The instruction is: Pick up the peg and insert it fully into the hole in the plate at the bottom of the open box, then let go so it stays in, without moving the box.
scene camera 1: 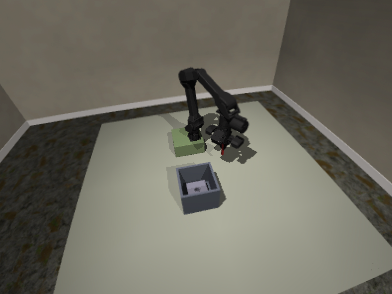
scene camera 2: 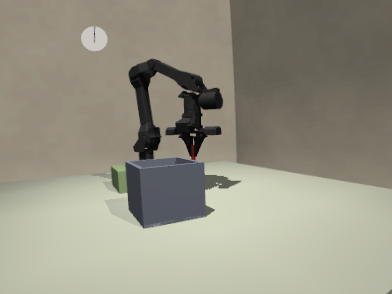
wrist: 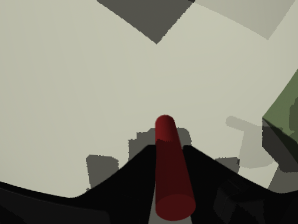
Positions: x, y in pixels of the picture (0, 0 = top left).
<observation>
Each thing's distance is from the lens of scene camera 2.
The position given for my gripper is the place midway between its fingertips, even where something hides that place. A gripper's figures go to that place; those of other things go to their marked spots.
my gripper (scene camera 2: 193, 156): 89 cm
grey-blue box (scene camera 2: 163, 191): 60 cm
</observation>
